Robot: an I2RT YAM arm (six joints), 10 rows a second.
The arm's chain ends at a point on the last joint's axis. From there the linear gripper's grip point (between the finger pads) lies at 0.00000 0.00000 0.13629 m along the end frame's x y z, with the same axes.
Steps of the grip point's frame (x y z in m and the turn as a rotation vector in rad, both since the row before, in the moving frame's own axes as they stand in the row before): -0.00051 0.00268 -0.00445 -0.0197 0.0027 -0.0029; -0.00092 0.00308 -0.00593 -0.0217 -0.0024 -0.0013; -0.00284 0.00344 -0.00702 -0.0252 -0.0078 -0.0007; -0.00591 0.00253 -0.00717 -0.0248 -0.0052 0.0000; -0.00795 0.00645 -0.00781 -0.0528 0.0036 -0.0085; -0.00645 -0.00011 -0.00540 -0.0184 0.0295 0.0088; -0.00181 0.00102 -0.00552 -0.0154 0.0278 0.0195; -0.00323 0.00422 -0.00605 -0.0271 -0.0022 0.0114; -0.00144 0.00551 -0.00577 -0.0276 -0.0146 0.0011
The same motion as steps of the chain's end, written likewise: -0.00088 0.00000 -0.00442 -0.0197 0.0027 -0.0029; -0.00059 0.00012 -0.00590 -0.0217 -0.0024 -0.0013; -0.00178 0.00001 -0.00697 -0.0252 -0.0078 -0.0007; -0.00520 -0.00085 -0.00713 -0.0248 -0.0052 0.0000; -0.00847 -0.00074 -0.00762 -0.0528 0.0036 -0.0085; -0.01046 -0.00263 -0.00532 -0.0184 0.0295 0.0088; -0.00558 -0.00112 -0.00545 -0.0154 0.0278 0.0195; -0.00291 0.00053 -0.00600 -0.0271 -0.0022 0.0114; 0.00055 0.00175 -0.00570 -0.0276 -0.0146 0.0011
